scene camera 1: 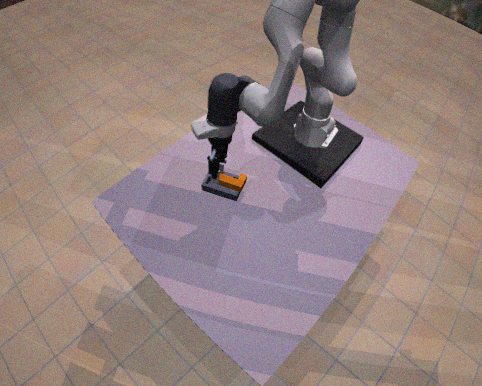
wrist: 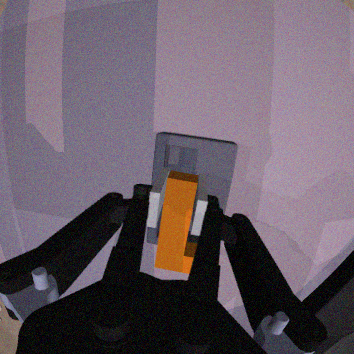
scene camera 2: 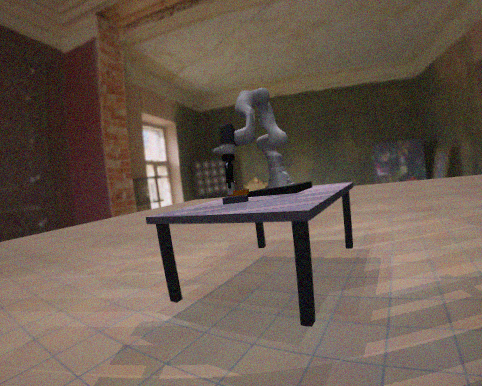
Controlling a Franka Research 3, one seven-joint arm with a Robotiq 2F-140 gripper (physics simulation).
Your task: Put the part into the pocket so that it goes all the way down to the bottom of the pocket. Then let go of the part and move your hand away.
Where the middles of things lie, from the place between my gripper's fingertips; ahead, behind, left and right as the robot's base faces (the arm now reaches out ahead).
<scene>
The orange L-shaped part (wrist: 173, 252) is 4 cm to the left of my hand and 3 cm behind it.
</scene>
